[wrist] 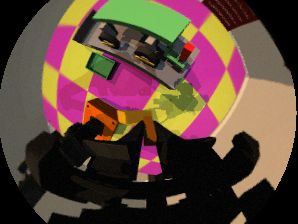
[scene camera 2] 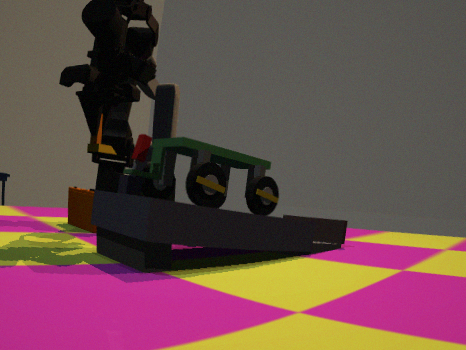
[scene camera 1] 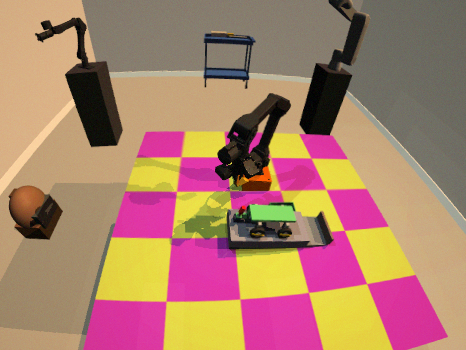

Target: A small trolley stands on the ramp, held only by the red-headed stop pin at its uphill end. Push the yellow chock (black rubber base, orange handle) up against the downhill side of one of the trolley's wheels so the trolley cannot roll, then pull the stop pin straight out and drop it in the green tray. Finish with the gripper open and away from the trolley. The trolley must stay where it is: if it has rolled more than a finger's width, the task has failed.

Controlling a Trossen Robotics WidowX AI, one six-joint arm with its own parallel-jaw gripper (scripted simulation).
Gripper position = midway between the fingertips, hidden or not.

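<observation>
Yellow chock [wrist: 131,118] held by my gripper [scene camera 2: 96,136].
</observation>
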